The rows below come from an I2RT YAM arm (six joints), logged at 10 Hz.
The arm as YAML. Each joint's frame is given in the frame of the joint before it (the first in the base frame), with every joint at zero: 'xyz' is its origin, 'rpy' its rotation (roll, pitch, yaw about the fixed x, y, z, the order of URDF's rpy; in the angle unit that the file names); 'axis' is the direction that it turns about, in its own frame. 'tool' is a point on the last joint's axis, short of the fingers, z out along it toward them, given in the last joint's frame.
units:
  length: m
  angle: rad
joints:
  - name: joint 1
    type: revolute
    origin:
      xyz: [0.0, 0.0, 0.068]
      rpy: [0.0, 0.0, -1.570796]
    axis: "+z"
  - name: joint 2
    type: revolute
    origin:
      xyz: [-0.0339, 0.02, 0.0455]
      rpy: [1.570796, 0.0, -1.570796]
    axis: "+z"
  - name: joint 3
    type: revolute
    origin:
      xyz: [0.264, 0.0, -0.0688]
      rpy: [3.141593, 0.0, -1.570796]
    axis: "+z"
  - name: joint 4
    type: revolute
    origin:
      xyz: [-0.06, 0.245, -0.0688]
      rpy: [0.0, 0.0, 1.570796]
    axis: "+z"
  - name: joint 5
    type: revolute
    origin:
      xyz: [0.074, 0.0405, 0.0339]
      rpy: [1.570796, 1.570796, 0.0]
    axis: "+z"
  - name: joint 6
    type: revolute
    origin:
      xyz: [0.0, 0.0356, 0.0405]
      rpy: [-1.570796, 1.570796, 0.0]
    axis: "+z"
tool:
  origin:
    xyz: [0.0, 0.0, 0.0]
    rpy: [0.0, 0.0, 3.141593]
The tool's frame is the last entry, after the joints.
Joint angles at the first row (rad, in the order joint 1, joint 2, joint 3, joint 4, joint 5, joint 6):
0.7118 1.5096 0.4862 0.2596 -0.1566 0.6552
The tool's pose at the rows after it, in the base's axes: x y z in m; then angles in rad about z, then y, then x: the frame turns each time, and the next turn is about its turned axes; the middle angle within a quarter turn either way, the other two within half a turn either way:
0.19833 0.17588 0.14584 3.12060 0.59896 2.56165
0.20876 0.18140 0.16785 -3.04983 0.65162 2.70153
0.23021 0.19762 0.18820 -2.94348 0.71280 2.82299
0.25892 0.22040 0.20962 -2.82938 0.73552 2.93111
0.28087 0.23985 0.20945 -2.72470 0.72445 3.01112
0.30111 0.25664 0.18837 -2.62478 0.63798 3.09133
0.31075 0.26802 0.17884 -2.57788 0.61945 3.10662
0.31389 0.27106 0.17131 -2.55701 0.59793 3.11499
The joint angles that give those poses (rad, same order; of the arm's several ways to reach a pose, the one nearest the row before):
0.7133 1.4421 0.5474 0.1279 -0.0909 0.5892
0.7118 1.4311 0.6577 -0.0299 -0.0279 0.4805
0.7133 1.4954 0.8050 -0.1117 0.0334 0.3822
0.7118 1.6027 1.0055 -0.2160 0.0628 0.2932
0.7133 1.7162 1.1376 -0.2607 0.0675 0.2210
0.7118 1.8587 1.2528 -0.3282 0.0660 0.1566
0.7164 1.9279 1.3113 -0.3359 0.0537 0.1243
0.7164 1.9588 1.3284 -0.3436 0.0476 0.1090

